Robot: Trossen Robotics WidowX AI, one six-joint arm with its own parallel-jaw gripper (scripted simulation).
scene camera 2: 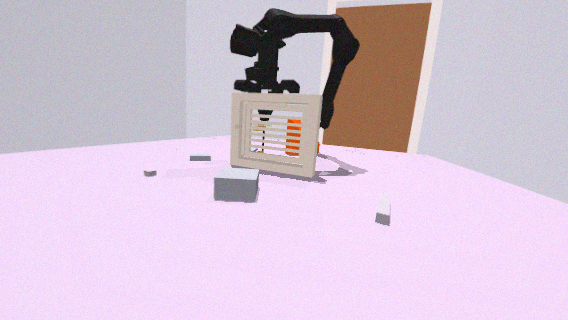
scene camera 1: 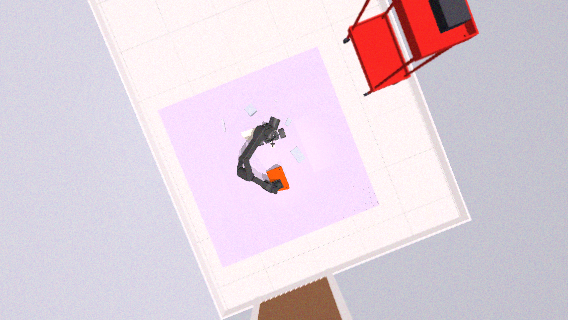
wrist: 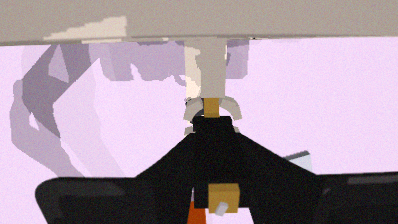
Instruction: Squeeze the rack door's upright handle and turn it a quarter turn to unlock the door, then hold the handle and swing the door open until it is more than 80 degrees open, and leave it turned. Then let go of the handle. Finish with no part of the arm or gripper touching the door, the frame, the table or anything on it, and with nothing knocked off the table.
The pictures show: my gripper and a slatted door.
My gripper also shows in the wrist view.
